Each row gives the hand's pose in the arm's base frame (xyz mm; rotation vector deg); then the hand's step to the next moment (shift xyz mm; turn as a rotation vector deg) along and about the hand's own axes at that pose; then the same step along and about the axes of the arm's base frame.
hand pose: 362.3 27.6 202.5 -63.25 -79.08 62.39
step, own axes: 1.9 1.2 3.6 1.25 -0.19 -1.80
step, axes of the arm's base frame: -3.6 1.9 -1.1 1.70 1.29 0.53
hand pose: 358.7 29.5 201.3 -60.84 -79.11 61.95
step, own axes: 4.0 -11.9 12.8 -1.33 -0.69 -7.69
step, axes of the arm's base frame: -13.5 0.8 11.7 7.73 -0.98 0.83
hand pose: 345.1 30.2 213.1 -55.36 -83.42 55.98
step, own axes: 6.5 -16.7 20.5 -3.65 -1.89 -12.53
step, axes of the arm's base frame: -21.9 -0.8 16.2 12.68 -3.25 1.59
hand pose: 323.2 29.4 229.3 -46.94 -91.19 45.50
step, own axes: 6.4 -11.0 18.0 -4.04 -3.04 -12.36
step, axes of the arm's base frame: -19.7 -1.7 9.9 12.46 -4.20 2.33
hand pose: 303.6 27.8 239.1 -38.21 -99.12 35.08
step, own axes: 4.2 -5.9 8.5 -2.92 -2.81 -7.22
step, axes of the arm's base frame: -9.9 -1.7 4.9 7.27 -3.58 1.71
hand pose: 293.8 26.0 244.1 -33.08 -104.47 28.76
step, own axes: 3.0 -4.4 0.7 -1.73 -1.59 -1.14
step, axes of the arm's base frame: -2.1 -1.7 4.6 1.34 -2.24 0.01
